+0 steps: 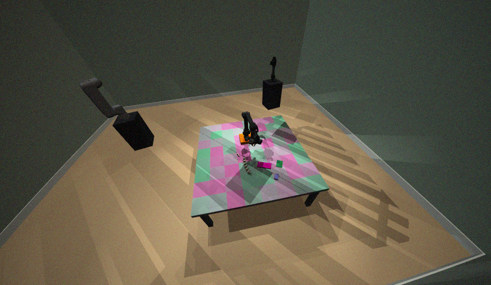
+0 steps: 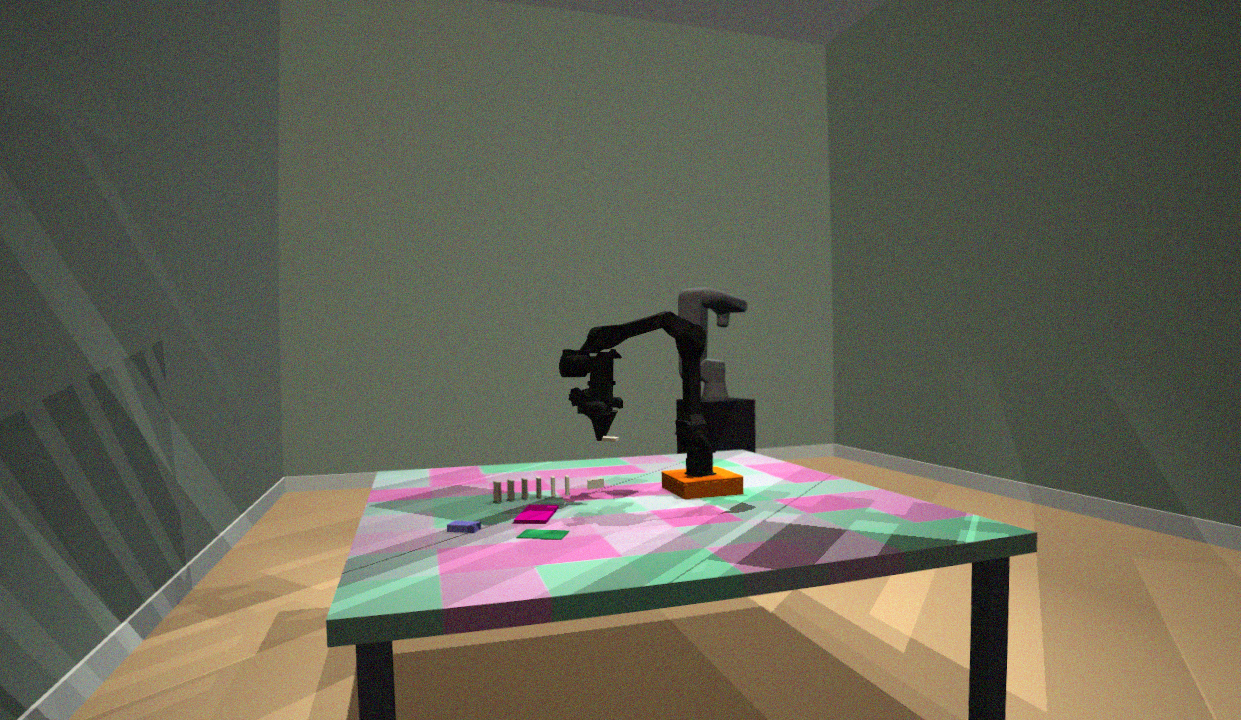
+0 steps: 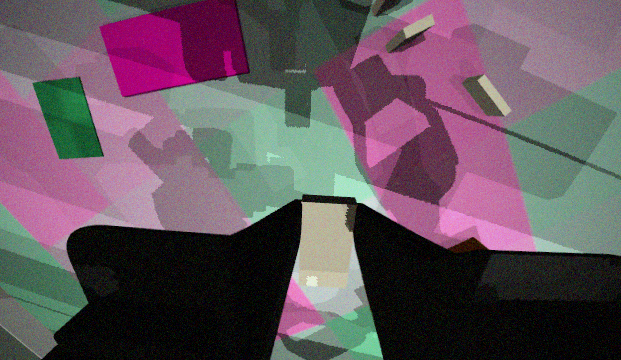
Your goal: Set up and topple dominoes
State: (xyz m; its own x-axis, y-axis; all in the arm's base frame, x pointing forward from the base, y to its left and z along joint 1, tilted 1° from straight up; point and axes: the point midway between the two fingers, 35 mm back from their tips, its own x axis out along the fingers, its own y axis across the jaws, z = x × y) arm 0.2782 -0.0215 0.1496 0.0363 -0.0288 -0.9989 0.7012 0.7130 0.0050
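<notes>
Now: gripper tip 190 mm short of the magenta slab, 150 mm above it and 40 mm to the right of it. From my gripper tip the other things lie so: purple block (370 mm ahead, 150 mm below, 90 mm to the left); then green flat piece (240 mm ahead, 210 mm to the left, 160 mm below).
</notes>
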